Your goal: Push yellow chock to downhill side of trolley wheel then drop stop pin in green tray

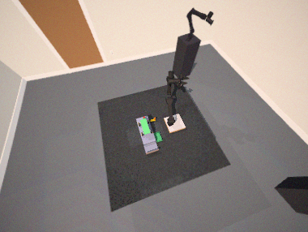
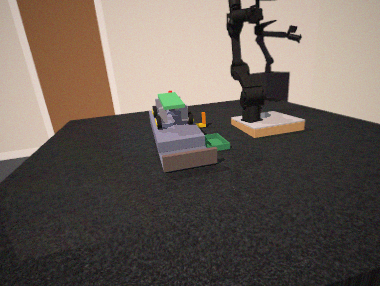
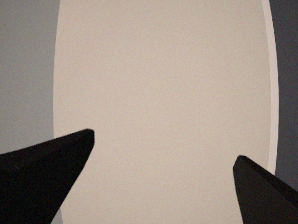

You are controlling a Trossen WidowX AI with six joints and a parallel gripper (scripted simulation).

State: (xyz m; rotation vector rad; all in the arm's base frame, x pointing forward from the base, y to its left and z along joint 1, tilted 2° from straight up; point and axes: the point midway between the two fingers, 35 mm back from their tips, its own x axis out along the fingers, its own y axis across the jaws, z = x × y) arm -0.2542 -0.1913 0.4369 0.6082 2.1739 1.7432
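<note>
Right now the yellow chock is 450 mm below my gripper tip, 440 mm ahead of it and 30 mm to the left of it. Also, from my gripper tip: grey ramp 600 mm ahead, 420 mm below, 130 mm to the left; trolley 590 mm ahead, 360 mm below, 120 mm to the left; red-headed stop pin 560 mm ahead, 340 mm below, 10 mm to the left.
</note>
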